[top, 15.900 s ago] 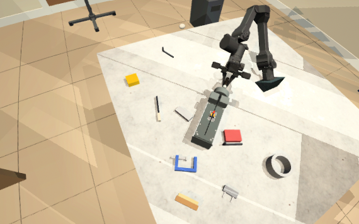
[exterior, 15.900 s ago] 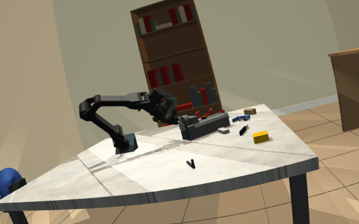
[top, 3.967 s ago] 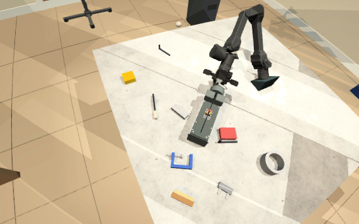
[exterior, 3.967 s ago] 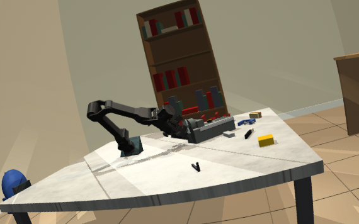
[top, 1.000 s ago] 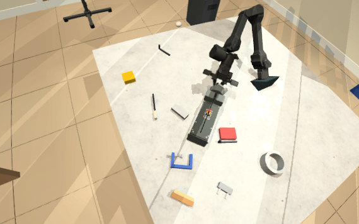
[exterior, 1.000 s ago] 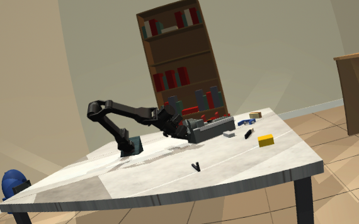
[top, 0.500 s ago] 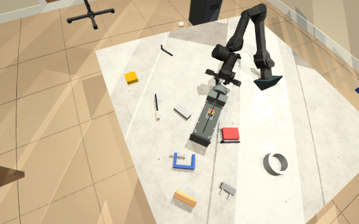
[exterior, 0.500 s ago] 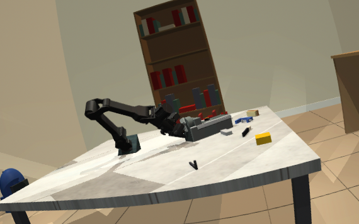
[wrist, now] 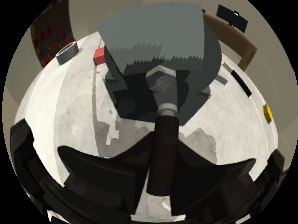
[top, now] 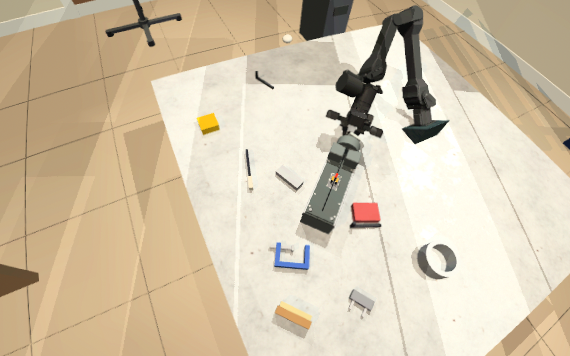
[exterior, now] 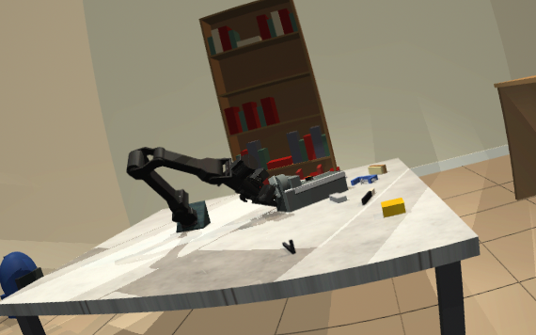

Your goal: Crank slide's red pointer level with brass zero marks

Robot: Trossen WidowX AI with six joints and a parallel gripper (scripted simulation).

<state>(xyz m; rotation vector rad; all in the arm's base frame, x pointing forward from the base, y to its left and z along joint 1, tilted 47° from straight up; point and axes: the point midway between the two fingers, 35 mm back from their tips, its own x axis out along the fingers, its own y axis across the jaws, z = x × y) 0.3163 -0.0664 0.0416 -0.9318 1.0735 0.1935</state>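
My gripper tip is now 20 mm past the crank handle, 10 mm to the left of it and 30 mm below it. Round my gripper tip: grey block 210 mm ahead, 20 mm below; then red pointer 120 mm ahead, 90 mm to the left, 50 mm above; then red block 80 mm ahead, 210 mm to the left, 20 mm below.
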